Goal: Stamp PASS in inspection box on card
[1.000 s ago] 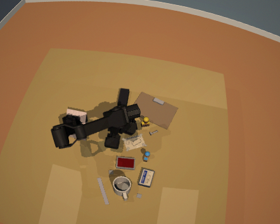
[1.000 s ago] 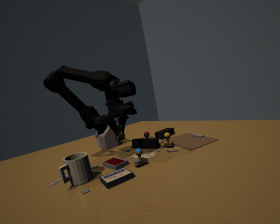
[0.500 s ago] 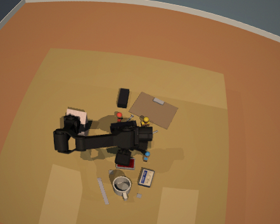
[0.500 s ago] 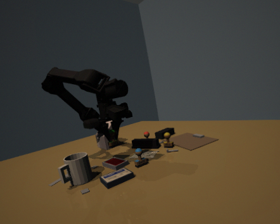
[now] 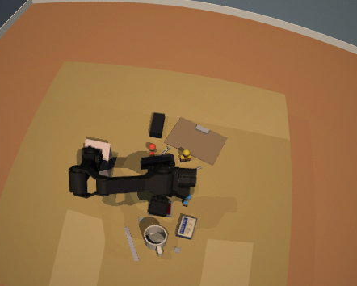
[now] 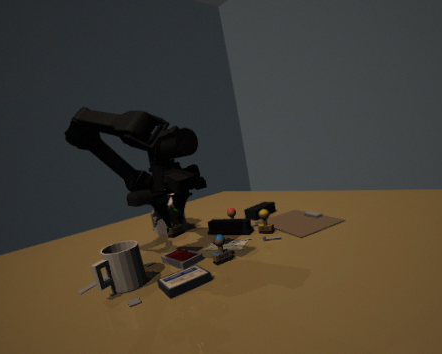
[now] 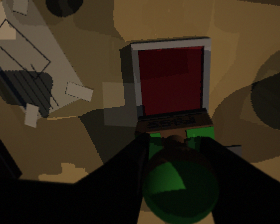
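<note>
My gripper tip is now 9 cm above the red ink pad. Also, from my gripper tip: blue-knobbed stamp (9 cm ahead, 5 cm to the left, 7 cm below); then blue box (11 cm ahead, 7 cm to the right, 8 cm below); then green-knobbed stamp (right at my gripper tip).
</note>
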